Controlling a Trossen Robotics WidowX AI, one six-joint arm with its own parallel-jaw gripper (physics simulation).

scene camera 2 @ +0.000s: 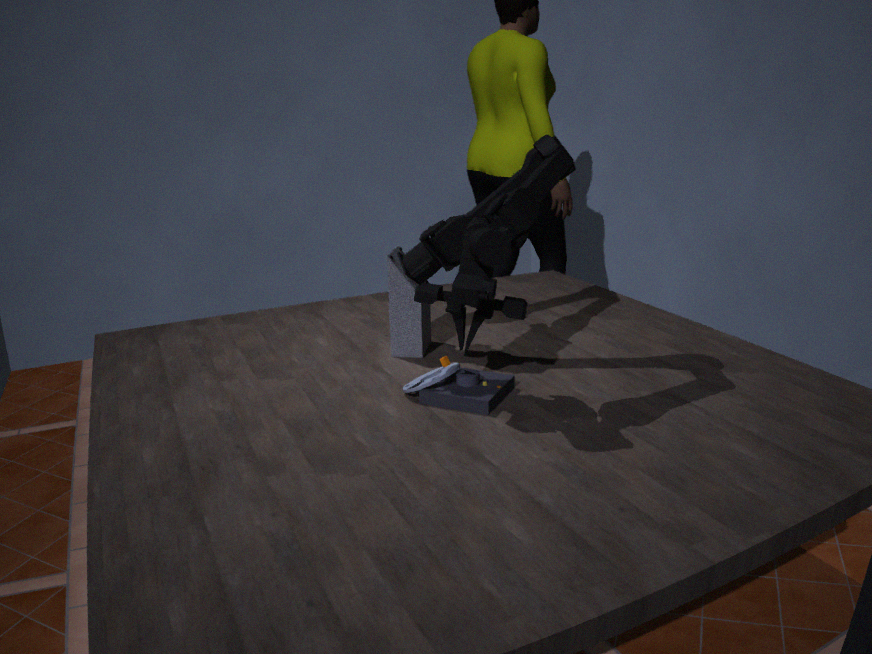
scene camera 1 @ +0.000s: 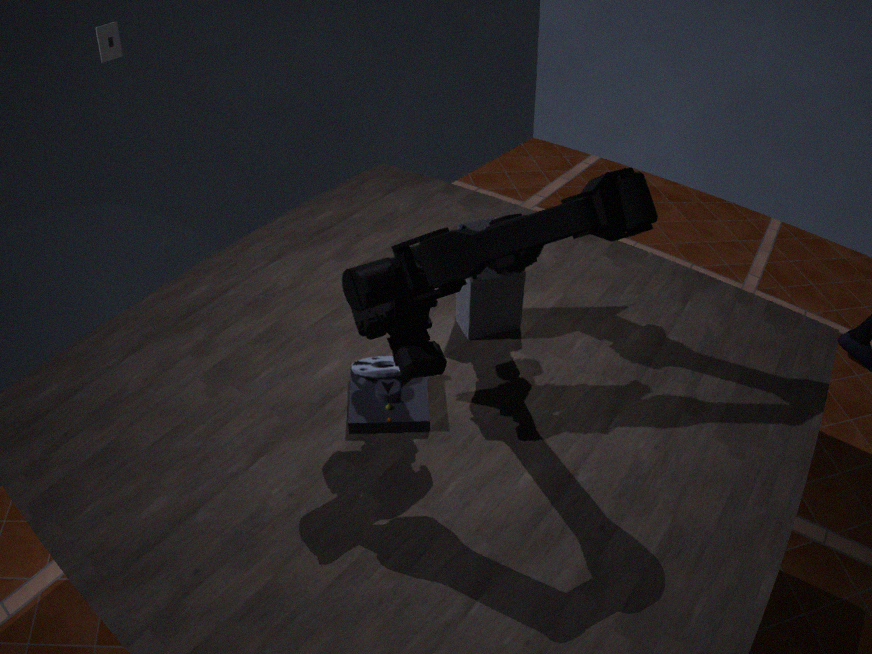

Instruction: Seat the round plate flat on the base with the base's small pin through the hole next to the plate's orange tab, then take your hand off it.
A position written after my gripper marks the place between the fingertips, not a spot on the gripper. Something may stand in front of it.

Observation:
I see my gripper (scene camera 1: 398,363), a round pale plate (scene camera 1: 364,367) and a dark square base (scene camera 1: 410,413).
The round pale plate shows as well in scene camera 2 (scene camera 2: 447,369). My gripper also shows in scene camera 2 (scene camera 2: 463,350). The dark square base shows as well in scene camera 2 (scene camera 2: 446,393).

